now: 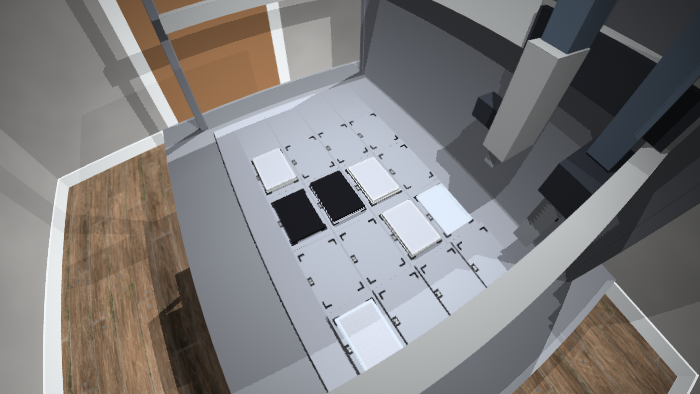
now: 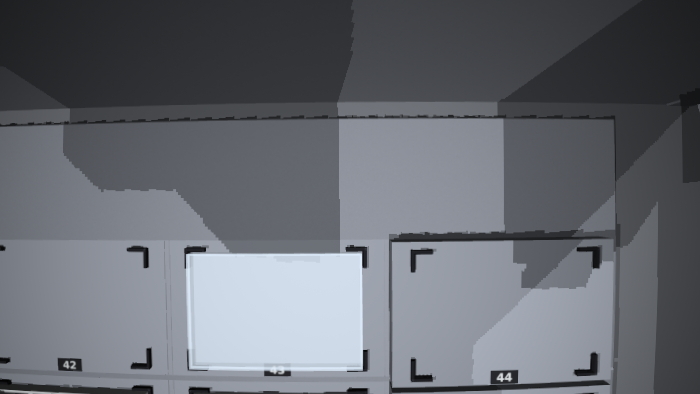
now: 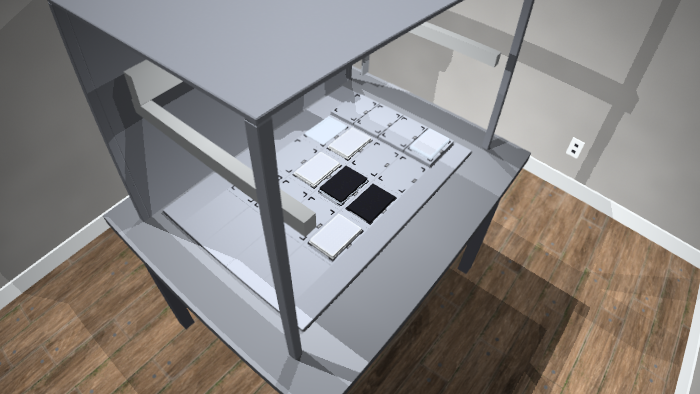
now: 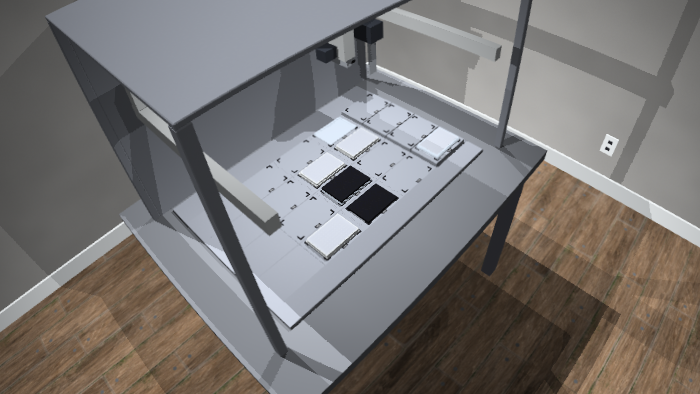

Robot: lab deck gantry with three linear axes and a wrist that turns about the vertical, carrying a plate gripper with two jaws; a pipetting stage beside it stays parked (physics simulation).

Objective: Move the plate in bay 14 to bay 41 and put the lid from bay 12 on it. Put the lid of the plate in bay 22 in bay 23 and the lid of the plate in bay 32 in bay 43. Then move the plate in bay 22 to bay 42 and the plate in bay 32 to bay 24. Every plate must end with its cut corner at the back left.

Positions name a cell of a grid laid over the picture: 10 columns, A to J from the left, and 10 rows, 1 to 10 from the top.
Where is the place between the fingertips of my gripper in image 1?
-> H6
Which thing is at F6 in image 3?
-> A black lid.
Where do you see a pale lid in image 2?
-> D8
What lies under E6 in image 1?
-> A black lid.
